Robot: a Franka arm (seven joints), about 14 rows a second.
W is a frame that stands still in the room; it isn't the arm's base.
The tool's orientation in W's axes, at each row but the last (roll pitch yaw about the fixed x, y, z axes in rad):
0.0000 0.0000 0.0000
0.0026 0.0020 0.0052
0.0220 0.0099 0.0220
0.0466 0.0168 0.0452
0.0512 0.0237 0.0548
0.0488 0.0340 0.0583
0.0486 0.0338 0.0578
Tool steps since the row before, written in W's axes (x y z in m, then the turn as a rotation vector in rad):
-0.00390 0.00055 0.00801 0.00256 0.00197 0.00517
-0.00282 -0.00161 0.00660 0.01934 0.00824 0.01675
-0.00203 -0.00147 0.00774 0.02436 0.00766 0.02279
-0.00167 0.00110 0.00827 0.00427 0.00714 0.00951
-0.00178 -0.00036 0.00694 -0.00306 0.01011 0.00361
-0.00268 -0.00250 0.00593 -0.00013 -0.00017 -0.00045
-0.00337 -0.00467 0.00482 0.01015 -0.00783 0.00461
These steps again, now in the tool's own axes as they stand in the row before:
-0.00390 0.00055 0.00801 0.00256 0.00197 0.00517
-0.00284 -0.00158 0.00660 0.01935 0.00818 0.01677
-0.00214 -0.00125 0.00775 0.02430 0.00763 0.02287
-0.00176 0.00156 0.00818 0.00443 0.00738 0.00925
-0.00196 0.00009 0.00690 -0.00259 0.01043 0.00302
-0.00302 -0.00205 0.00594 -0.00012 -0.00018 -0.00045
-0.00379 -0.00423 0.00491 0.00952 -0.00815 0.00534

